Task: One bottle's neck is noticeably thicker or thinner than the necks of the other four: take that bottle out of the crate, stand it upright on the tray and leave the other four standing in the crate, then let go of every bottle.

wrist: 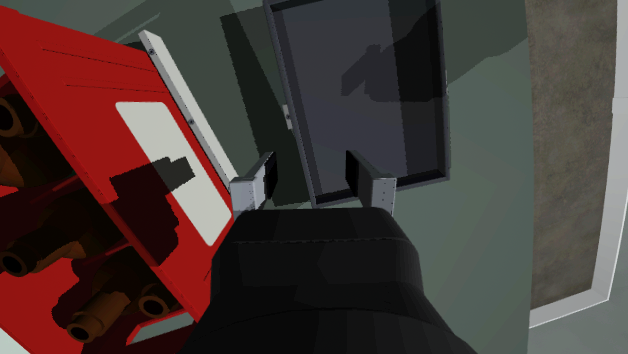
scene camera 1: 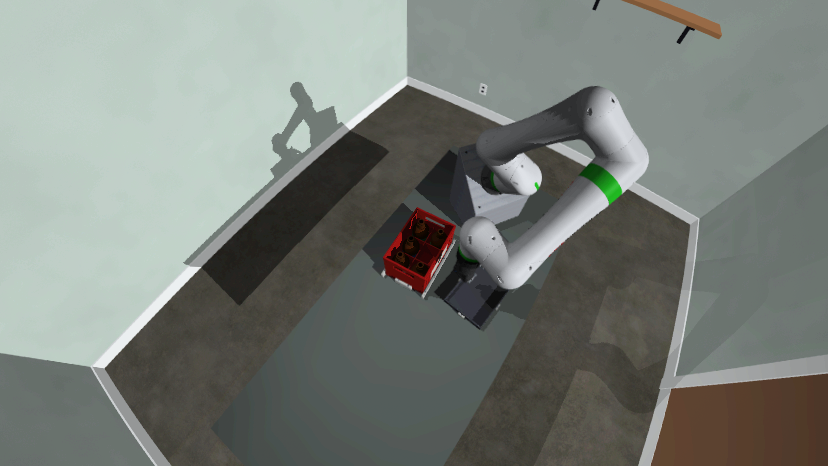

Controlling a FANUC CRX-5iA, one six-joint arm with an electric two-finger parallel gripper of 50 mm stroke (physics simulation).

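Places are measured from the arm's base along level axes (x down, y right, z back), in millimetres.
Pixels of known places: gripper, fingertip midpoint: [wrist: 311,165]; arm's base at its link origin: [scene camera 1: 495,177].
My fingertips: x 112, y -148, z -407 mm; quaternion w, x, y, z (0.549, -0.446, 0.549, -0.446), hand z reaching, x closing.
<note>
For each thing: its top centre in the pictures, then the offset to it from my fingertips. "spot": a spot on its surface instead.
- red crate at its top centre: [wrist: 25,255] [scene camera 1: 420,240] dx -31, dy +221, dz -10 mm
- neck at a spot on its surface: [wrist: 80,330] spot: dx -18, dy +244, dz -99 mm
- pale rail at a spot on its surface: [wrist: 192,117] spot: dx +115, dy +130, dz +60 mm
- small light bracket at a spot on its surface: [wrist: 287,116] spot: dx +129, dy +21, dz +35 mm
The red crate [scene camera 1: 406,274] [wrist: 90,107] stands left of the tray, with several brown bottles upright in it, among them one bottle [scene camera 1: 410,245] in the middle and one bottle [scene camera 1: 440,236] at the back right. In the wrist view, bottle necks show at the left, such as one neck [wrist: 80,330] at the lower left and another neck [wrist: 152,306] beside it. I cannot tell which neck differs. The dark tray [scene camera 1: 472,302] [wrist: 325,50] holds no bottle. My gripper [wrist: 311,165] is open and empty, above the tray's near left corner; in the scene view the arm largely hides its fingers.
A pale rail [wrist: 192,117] runs along the crate's foot, between crate and tray. The robot's grey pedestal [scene camera 1: 472,199] stands behind the crate and tray. The arm [scene camera 1: 556,225] reaches over the tray's right side. A small light bracket [wrist: 287,116] sits at the tray's left edge.
</note>
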